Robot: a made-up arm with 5 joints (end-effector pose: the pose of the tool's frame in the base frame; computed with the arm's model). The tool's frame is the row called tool.
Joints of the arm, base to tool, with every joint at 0 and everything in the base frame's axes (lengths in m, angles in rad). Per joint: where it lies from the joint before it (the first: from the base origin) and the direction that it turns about. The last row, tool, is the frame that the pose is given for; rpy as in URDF.
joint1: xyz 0 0 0.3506 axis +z
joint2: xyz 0 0 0 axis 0 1 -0.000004
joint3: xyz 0.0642 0 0.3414 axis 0 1 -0.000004
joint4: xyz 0.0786 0 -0.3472 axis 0 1 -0.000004
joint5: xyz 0.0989 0 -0.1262 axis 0 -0.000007 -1
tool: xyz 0 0 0 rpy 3.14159 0 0
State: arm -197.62 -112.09 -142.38 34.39 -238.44
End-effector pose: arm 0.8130 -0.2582 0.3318 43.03 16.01 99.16
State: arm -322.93 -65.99 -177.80 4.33 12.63
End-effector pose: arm -0.6311 -0.4767 0.6099 71.42 15.47 -116.11
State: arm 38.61 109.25 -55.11 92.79 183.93
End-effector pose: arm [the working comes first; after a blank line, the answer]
Working (the frame after each row of the table, in the pose's form):
after joint1: 0.0000 0.0000 0.3506 0.00 0.00 38.61
after joint2: 0.0000 0.0000 0.3506 -36.61 104.53 26.00
after joint3: 0.2353 0.1879 0.1774 -18.22 52.01 35.65
after joint4: 0.0514 0.0411 -0.0897 -48.97 139.80 14.54
after joint5: -0.0672 -0.0536 -0.0379 -152.66 -59.43 -46.42

-0.0672 -0.0536 -0.0379 10.08 -32.29 41.33
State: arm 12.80 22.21 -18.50 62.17 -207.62
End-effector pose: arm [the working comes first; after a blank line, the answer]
Working (the frame after each row of the table, in the pose's form):
after joint1: 0.0000 0.0000 0.3506 0.00 0.00 12.80
after joint2: 0.0000 0.0000 0.3506 -2.48 22.12 12.64
after joint3: 0.1838 0.0418 0.6424 -0.41 3.69 12.80
after joint4: 0.2384 0.0542 0.2908 -7.36 65.59 11.36
after joint5: 0.1655 0.0376 0.1490 -82.42 10.72 -120.39

0.1655 0.0376 0.1490 39.50 -107.30 -9.55
